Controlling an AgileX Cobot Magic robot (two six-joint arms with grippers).
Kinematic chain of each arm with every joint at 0, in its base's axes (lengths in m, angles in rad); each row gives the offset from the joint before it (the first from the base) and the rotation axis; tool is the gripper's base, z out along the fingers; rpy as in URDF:
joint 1: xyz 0 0 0.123 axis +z
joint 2: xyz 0 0 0 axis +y
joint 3: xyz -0.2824 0 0.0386 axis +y
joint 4: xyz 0.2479 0 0.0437 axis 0.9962 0 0.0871
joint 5: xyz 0 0 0 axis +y
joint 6: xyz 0.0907 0 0.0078 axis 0.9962 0 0.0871
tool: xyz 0 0 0 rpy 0 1.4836 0
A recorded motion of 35 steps. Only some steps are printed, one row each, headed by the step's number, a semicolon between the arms.
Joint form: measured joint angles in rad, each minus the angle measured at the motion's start. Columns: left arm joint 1, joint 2, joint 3, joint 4, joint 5, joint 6; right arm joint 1, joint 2, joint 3, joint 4, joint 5, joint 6.
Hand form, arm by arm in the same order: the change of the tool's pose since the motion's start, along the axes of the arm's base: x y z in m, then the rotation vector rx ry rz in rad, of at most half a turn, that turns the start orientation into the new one. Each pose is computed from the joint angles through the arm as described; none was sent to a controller.
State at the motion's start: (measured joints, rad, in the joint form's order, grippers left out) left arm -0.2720 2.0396 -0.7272 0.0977 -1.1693 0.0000; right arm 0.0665 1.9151 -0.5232 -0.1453 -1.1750 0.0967
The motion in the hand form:
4: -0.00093 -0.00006 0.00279 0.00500 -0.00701 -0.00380; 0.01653 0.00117 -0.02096 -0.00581 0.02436 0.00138
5: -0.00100 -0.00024 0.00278 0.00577 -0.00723 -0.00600; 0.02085 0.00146 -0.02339 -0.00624 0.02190 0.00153
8: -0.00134 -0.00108 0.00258 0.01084 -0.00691 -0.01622; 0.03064 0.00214 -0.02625 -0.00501 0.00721 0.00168
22: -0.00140 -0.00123 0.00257 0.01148 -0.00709 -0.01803; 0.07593 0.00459 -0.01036 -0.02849 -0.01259 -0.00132
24: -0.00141 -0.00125 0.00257 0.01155 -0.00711 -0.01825; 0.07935 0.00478 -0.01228 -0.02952 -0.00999 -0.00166
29: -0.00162 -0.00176 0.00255 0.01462 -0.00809 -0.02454; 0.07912 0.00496 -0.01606 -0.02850 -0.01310 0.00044
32: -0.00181 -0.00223 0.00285 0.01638 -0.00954 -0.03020; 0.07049 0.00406 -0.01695 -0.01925 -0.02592 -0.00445
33: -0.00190 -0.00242 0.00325 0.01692 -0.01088 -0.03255; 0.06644 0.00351 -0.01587 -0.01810 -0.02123 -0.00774
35: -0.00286 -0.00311 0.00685 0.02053 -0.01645 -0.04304; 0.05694 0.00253 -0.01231 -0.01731 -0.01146 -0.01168
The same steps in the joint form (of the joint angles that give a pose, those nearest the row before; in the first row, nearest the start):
4: 0.0000 -0.0102 0.0035 0.0038 0.0018 0.0053; 0.0000 0.1069 -0.0678 0.0000 -0.0137 -0.0062
5: 0.0000 -0.0102 0.0035 0.0062 0.0018 0.0053; 0.0000 0.1239 -0.0860 0.0000 -0.0149 -0.0070
8: 0.0000 -0.0102 0.0035 0.0170 0.0036 0.0062; 0.0000 0.1543 -0.1271 0.0000 -0.0189 -0.0073
22: 0.0000 -0.0102 0.0035 0.0190 0.0035 0.0062; 0.0000 0.1738 -0.3233 -0.0049 0.1414 -0.0082
24: 0.0000 -0.0102 0.0035 0.0192 0.0035 0.0062; 0.0000 0.1857 -0.3387 -0.0048 0.1476 -0.0082
29: 0.0000 -0.0102 0.0035 0.0258 0.0035 0.0071; 0.0000 0.1989 -0.3375 -0.0059 0.1301 -0.0094
32: 0.0000 -0.0111 0.0035 0.0319 0.0036 0.0071; 0.0000 0.1908 -0.2978 0.0020 0.0846 -0.0102
33: 0.0000 -0.0123 0.0035 0.0344 0.0036 0.0071; 0.0000 0.1787 -0.2797 0.0056 0.0832 -0.0101
35: 0.0000 -0.0254 0.0057 0.0460 0.0102 0.0071; 0.0000 0.1467 -0.2381 0.0099 0.0832 -0.0102

